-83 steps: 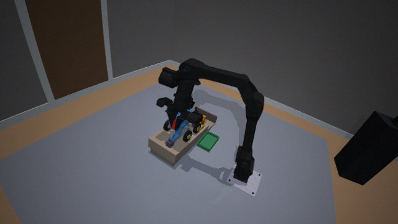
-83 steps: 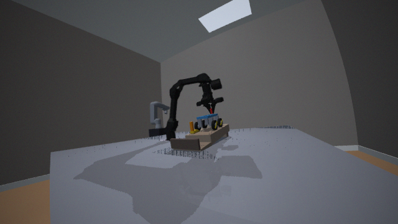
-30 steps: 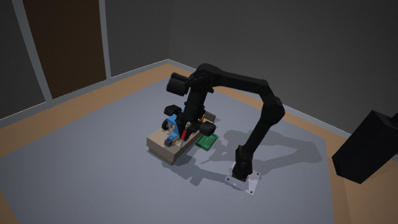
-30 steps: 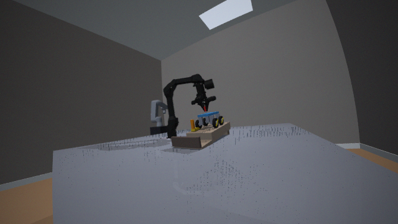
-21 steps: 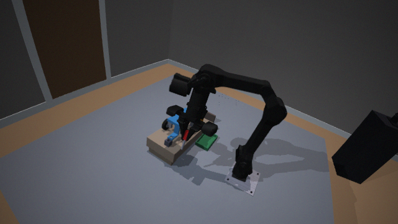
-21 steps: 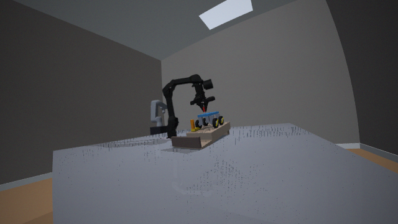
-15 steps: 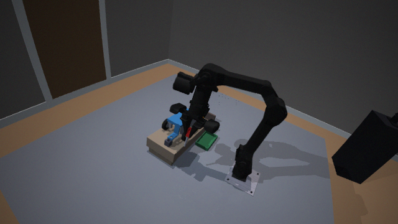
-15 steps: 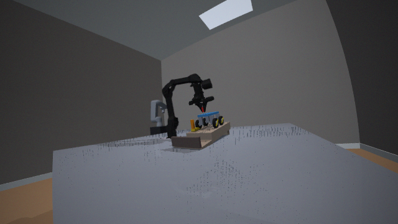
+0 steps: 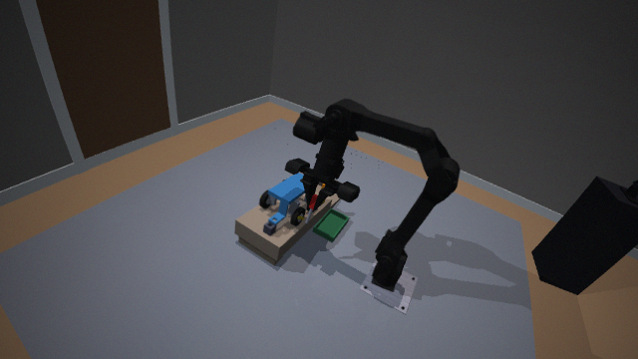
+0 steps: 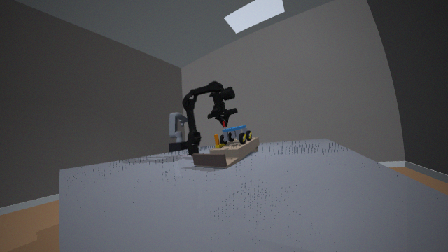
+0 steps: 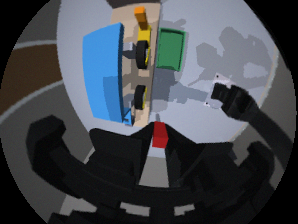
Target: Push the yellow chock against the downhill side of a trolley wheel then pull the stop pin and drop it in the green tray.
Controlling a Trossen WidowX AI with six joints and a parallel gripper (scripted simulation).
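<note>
Right now the green tray is 17 cm below my gripper tip, 14 cm to the right of it and 4 cm behind it. Round my gripper tip: tan ramp: 12 cm below, 9 cm ahead, 6 cm to the right; blue trolley: 9 cm ahead, 7 cm to the right, 5 cm below; red-headed stop pin: right at my gripper tip.
</note>
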